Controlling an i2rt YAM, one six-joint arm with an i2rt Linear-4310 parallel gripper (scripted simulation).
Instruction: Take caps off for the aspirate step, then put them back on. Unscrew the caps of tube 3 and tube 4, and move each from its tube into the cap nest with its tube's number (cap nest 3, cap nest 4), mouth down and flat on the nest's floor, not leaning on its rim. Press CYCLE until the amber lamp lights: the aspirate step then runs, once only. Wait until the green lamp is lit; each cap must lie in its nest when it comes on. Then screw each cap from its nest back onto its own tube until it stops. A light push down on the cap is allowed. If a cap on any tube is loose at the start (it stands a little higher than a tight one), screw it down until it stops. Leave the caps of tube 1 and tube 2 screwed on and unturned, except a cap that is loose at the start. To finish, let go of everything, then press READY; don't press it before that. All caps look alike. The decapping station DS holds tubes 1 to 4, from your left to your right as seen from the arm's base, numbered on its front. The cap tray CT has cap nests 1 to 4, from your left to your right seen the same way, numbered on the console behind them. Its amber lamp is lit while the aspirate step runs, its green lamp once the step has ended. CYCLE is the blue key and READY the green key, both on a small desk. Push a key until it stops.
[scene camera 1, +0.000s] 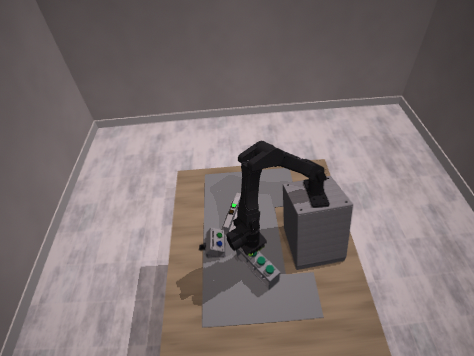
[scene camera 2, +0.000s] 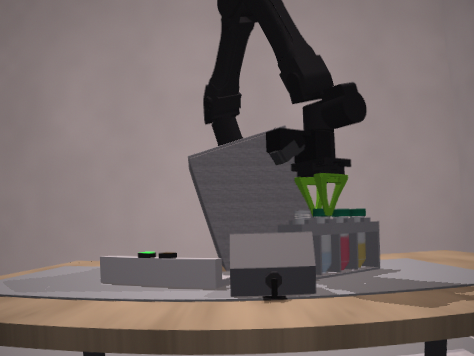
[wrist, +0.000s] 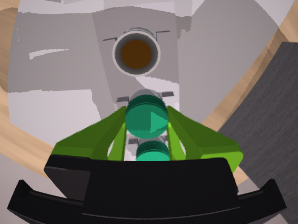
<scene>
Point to a grey mat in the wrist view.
61, 88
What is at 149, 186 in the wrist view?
My gripper.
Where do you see my gripper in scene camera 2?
322, 216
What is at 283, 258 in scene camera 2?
A key desk.
</scene>
